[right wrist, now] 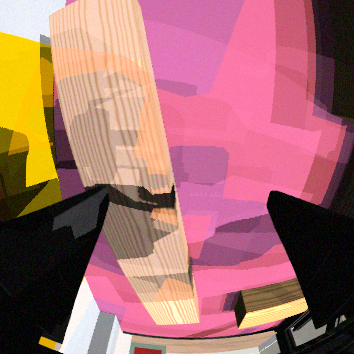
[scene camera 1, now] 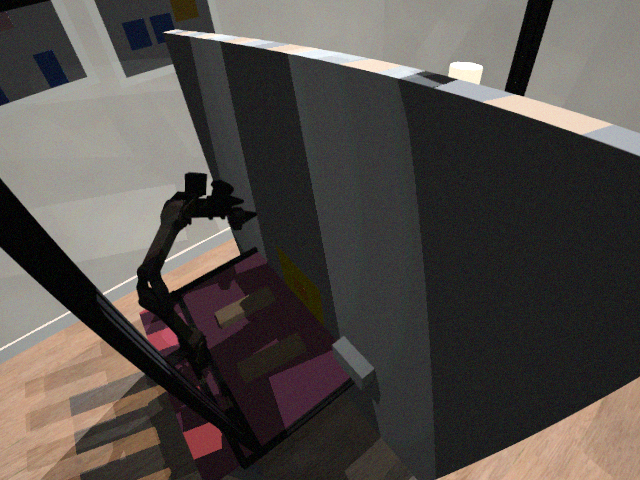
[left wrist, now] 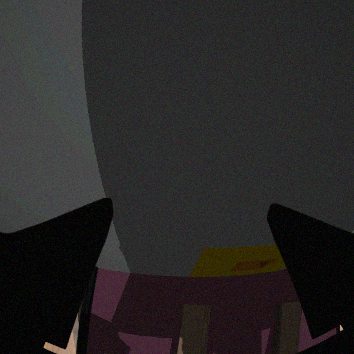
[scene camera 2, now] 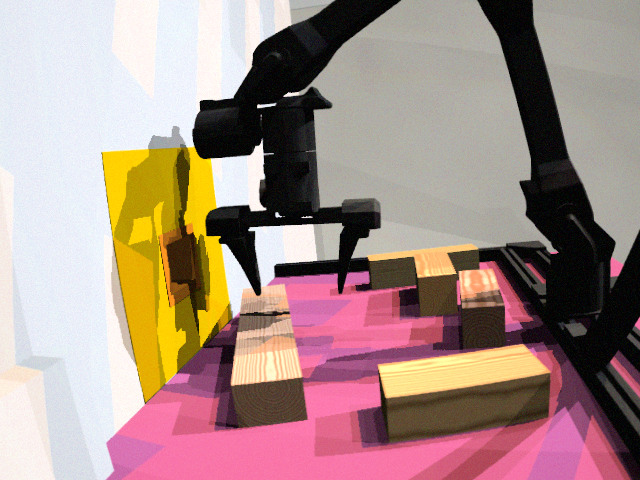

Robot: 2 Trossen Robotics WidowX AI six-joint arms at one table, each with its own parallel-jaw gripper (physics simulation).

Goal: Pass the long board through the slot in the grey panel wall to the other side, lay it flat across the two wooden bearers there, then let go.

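Places are measured from the left arm's base along level axes (x down, y ahead, z right), in centimetres.
Pixels of known places: left gripper, fingertip midpoint: (scene camera 1: 249,207) (left wrist: 194,210); right gripper, fingertip midpoint: (right wrist: 191,197) (scene camera 2: 299,294); left arm's base at its link origin: (scene camera 1: 201,361); right arm's base at its link origin: (scene camera 2: 580,308).
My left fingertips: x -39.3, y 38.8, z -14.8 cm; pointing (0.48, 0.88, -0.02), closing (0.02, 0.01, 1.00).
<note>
For each thing: its top centre in the pictures, then the offset to it from my left fingertips. "spot": a spot on its surface instead.
- long board at its top centre: (right wrist: 138,232) (scene camera 2: 264,321) dx +37.3, dy +18.3, dz +17.4 cm
- orange-rimmed slot at a spot on its surface: (scene camera 2: 178,295) spot: dx +33.6, dy +9.6, dz +19.1 cm
- loose wooden block at its top centre: (scene camera 2: 461,369) (right wrist: 280,312) dx +37.4, dy +37.8, dz +32.5 cm
- grey block at a spot on its surface: (scene camera 1: 353,360) spot: dx +31.2, dy +1.2, dz +50.3 cm
The long board (scene camera 2: 266,356) (right wrist: 110,110) lies flat on the pink table top beside the panel wall (scene camera 1: 361,206) (scene camera 2: 62,206). An orange-rimmed slot (scene camera 2: 178,295) (scene camera 1: 299,285) is in the wall's yellow plate (scene camera 2: 139,320) (scene camera 1: 285,267) (left wrist: 215,256) (right wrist: 20,85). My right gripper (scene camera 2: 299,293) (right wrist: 191,197) is open and empty, pointing down; one finger is over the board, the other beyond its side. Two wooden bearers (scene camera 1: 245,308) (scene camera 1: 272,357) (left wrist: 195,325) lie apart on the other side. My left gripper (scene camera 1: 249,207) (left wrist: 194,210) is open and empty, high above the table, facing the wall.
In scene camera 2, a loose wooden block (scene camera 2: 465,379) lies at the front right. Several more blocks (scene camera 2: 436,289) (scene camera 2: 481,322) (scene camera 2: 392,271) lie farther back near the black rail. A grey block (scene camera 1: 353,360) sits against the wall at the table's corner in scene camera 1.
</note>
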